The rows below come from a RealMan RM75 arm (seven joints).
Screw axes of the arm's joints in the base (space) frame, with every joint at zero. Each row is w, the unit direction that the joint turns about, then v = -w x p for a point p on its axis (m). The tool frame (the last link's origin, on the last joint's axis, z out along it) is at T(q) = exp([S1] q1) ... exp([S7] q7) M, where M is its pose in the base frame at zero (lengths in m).
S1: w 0 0 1 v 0 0 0
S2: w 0 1 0 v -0.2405 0 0
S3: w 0 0 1 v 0 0 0
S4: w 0 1 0 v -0.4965 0 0
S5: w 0 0 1 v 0 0 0
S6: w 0 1 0 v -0.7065 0 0
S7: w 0 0 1 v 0 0 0
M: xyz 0 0 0.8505 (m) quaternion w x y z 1 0 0 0
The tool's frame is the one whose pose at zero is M.
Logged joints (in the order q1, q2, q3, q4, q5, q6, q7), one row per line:
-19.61, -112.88, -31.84, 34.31, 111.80, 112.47, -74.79
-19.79, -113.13, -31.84, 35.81, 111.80, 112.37, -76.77
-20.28, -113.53, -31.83, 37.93, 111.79, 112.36, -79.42
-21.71, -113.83, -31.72, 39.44, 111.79, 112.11, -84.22
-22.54, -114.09, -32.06, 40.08, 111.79, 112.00, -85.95
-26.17, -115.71, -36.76, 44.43, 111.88, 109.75, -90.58
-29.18, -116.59, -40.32, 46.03, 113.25, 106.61, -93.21
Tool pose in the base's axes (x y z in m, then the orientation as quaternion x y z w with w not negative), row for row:
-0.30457, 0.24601, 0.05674, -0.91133, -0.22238, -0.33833, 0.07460
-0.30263, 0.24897, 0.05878, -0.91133, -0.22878, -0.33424, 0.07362
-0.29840, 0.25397, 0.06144, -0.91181, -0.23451, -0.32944, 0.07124
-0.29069, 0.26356, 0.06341, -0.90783, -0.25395, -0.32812, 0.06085
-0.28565, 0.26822, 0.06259, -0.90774, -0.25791, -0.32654, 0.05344
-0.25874, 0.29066, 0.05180, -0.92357, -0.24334, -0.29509, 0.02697
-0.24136, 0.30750, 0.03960, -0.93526, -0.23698, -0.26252, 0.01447
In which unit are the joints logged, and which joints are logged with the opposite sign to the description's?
The joints are logged in degrees. Opposite sign: q3.
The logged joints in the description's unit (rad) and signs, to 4 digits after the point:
-0.3423, -1.9701, 0.5557, 0.5988, 1.9513, 1.9630, -1.3053
-0.3454, -1.9745, 0.5557, 0.6250, 1.9513, 1.9612, -1.3399
-0.3540, -1.9815, 0.5555, 0.6620, 1.9511, 1.9611, -1.3861
-0.3789, -1.9867, 0.5536, 0.6884, 1.9511, 1.9567, -1.4699
-0.3934, -1.9912, 0.5596, 0.6995, 1.9511, 1.9548, -1.5001
-0.4568, -2.0195, 0.6416, 0.7754, 1.9527, 1.9155, -1.5809
-0.5093, -2.0349, 0.7037, 0.8034, 1.9766, 1.8607, -1.6268

